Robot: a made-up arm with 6 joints. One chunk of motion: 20 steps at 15 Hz.
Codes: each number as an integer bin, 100 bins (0 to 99) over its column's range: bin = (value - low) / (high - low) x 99, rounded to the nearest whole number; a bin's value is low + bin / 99 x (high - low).
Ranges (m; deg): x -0.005..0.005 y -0.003..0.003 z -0.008..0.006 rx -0.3..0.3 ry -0.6..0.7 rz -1..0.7
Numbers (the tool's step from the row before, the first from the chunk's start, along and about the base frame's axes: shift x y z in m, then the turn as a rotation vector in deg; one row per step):
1: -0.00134 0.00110 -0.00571 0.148 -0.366 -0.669
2: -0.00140 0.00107 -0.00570 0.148 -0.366 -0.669
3: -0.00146 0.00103 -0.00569 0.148 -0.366 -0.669
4: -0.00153 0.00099 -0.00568 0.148 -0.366 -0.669
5: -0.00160 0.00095 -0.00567 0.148 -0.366 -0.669
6: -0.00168 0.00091 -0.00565 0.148 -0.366 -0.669
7: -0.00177 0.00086 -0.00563 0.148 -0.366 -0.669
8: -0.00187 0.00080 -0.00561 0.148 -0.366 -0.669
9: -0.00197 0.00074 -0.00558 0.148 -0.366 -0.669
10: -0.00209 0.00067 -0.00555 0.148 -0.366 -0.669
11: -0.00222 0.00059 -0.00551 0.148 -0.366 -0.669
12: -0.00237 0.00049 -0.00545 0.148 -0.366 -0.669
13: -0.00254 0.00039 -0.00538 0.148 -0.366 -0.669
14: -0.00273 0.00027 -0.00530 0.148 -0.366 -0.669
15: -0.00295 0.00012 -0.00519 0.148 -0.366 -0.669
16: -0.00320 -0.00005 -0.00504 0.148 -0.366 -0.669
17: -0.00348 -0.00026 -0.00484 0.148 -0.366 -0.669
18: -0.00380 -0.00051 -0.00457 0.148 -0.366 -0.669
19: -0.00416 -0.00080 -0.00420 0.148 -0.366 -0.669
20: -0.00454 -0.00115 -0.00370 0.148 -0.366 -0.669
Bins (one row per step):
1: 36 68 16 74 18 19
2: 36 67 16 74 18 19
3: 35 66 16 74 18 19
4: 34 66 16 74 18 19
5: 34 65 16 74 18 19
6: 33 65 17 74 18 19
7: 32 64 17 74 18 19
8: 31 63 17 74 18 19
9: 30 62 17 74 18 19
10: 29 61 17 74 18 19
11: 28 59 18 74 18 19
12: 26 58 18 74 18 19
13: 24 56 19 74 18 19
14: 22 54 19 74 18 19
15: 20 51 20 74 18 19
16: 18 49 21 74 18 19
17: 15 45 22 74 18 19
18: 12 41 24 74 18 19
19: 8 36 27 74 18 19
20: 5 31 30 74 18 19

